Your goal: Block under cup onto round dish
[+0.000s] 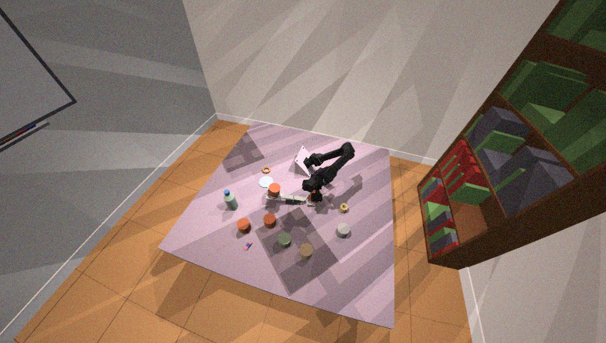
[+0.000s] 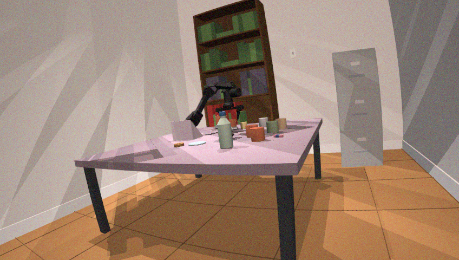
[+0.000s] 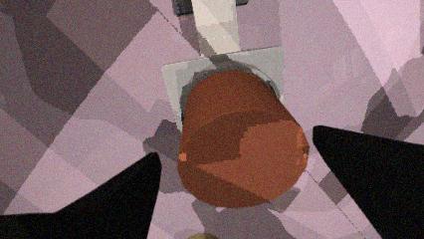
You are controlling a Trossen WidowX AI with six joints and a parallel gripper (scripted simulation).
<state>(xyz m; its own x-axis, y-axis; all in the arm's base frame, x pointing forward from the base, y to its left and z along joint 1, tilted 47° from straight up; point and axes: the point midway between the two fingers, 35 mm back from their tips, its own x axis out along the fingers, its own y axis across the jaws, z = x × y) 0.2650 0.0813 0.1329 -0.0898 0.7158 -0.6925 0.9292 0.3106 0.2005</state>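
My gripper tip is 40 mm above the grey block. The rest, counted from my gripper tip: grey cup 230 mm to the left, 150 mm ahead, 40 mm below; then small balance 120 mm to the right, 50 mm ahead, 40 mm below; then green cup 310 mm ahead, 70 mm to the right, 40 mm below.
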